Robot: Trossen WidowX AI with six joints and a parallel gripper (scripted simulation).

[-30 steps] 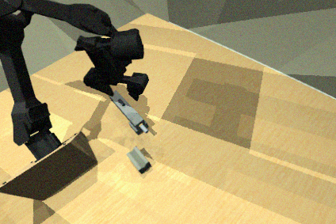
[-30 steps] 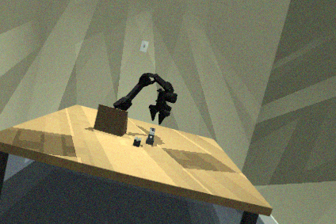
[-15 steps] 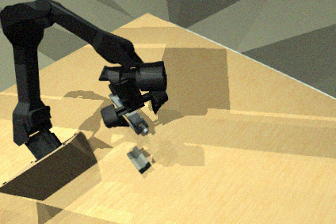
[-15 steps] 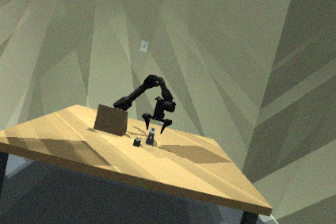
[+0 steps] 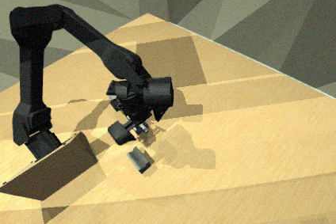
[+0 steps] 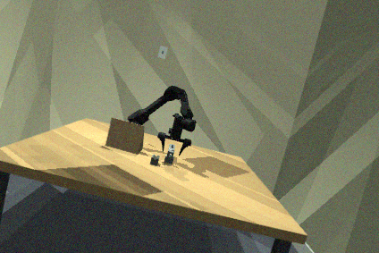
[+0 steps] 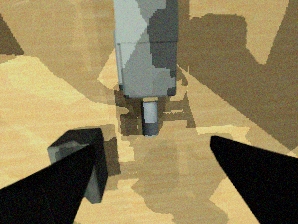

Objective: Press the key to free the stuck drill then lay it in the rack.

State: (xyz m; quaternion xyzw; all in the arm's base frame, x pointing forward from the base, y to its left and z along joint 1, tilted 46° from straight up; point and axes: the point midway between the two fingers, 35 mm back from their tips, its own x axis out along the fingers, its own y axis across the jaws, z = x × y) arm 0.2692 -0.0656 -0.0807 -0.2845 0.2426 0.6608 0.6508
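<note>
The drill lies 1 cm behind my gripper tip, 7 cm to the left of it and 1 cm below it. From my gripper tip the other things lie so: grey holder block (1 cm behind, 12 cm to the left, 2 cm below); then key (1 cm behind, 15 cm to the left, 1 cm below); then rack (7 cm behind, 5 cm to the right, 5 cm below).
</note>
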